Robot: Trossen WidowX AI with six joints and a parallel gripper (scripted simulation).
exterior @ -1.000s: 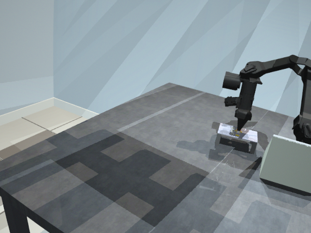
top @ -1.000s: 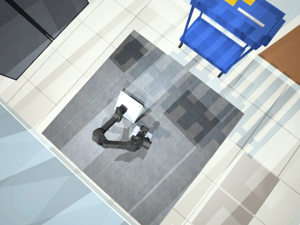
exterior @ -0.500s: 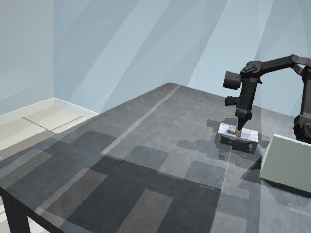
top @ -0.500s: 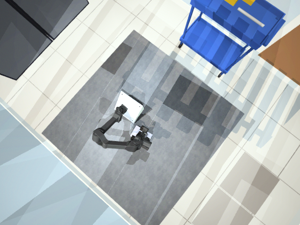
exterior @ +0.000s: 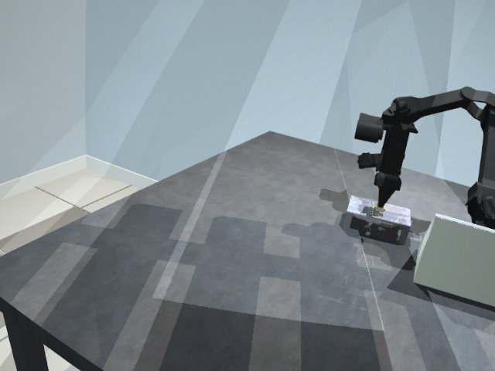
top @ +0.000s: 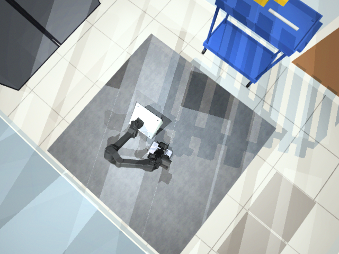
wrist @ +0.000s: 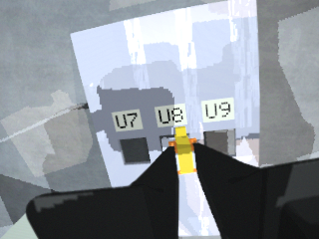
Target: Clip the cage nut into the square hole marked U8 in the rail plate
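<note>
Now: the cage nut 10 mm below my gripper tip.
</note>
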